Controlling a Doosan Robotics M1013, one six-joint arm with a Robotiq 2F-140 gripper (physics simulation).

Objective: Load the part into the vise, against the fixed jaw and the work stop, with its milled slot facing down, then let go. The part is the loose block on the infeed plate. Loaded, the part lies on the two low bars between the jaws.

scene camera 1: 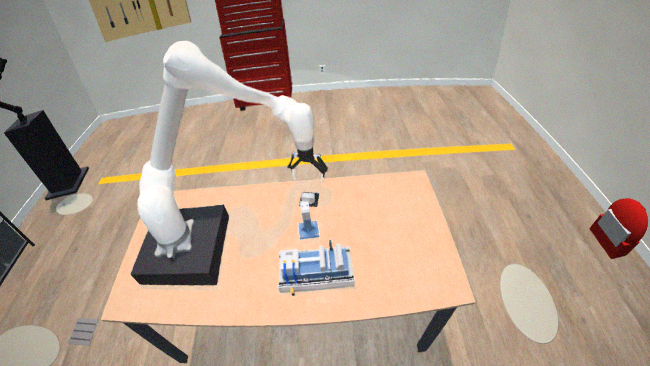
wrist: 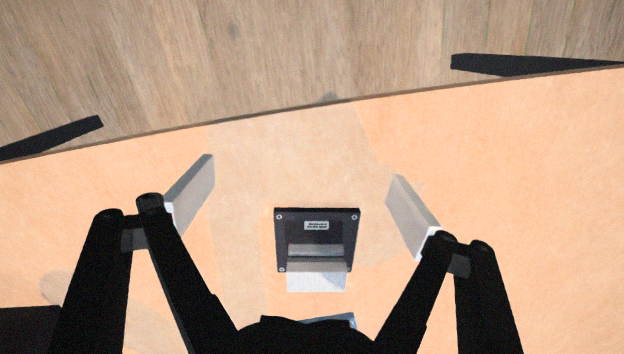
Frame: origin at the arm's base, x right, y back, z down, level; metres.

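Seen in the pictures: gripper, fingertip midpoint: (scene camera 1: 308,179) (wrist: 304,179); arm's base, origin of the base link: (scene camera 1: 175,238).
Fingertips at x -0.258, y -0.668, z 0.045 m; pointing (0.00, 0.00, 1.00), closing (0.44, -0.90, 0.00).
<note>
Offsets run from my fingertips to a thing's top centre. "spot": to the spot under its first point. Level surfaces: height alone.
The part @[dx +0.113, dy +0.026, dz -0.005 m] (scene camera 1: 307,197) (wrist: 316,281) is a light grey block on the black infeed plate @[dx +0.100, dy +0.022, dz +0.034 m] (scene camera 1: 316,203) (wrist: 317,214). In the wrist view a dark band runs across it between grey strips; I cannot tell for certain which way its slot faces. My gripper (scene camera 1: 309,177) (wrist: 304,179) is open and empty, high above the table, with the plate and part below in the wrist view, between the fingers and toward the lower edge. The vise @[dx +0.504, dy +0.077, dz -0.057 m] (scene camera 1: 315,270) has a left jaw (scene camera 1: 322,258) and a right jaw (scene camera 1: 339,257); a dark upright pin @[spot: dx +0.463, dy +0.000, dz -0.053 m] (scene camera 1: 330,245) stands near them. The low bars cannot be made out.
A blue-footed stand (scene camera 1: 308,231) with a grey head is between the infeed plate and the vise. The arm's black base block (scene camera 1: 210,250) is at the left of the table @[dz +0.042 m] (scene camera 1: 400,240). Blue hoses are at the vise's left end. A red cabinet (scene camera 1: 255,45) stands behind.
</note>
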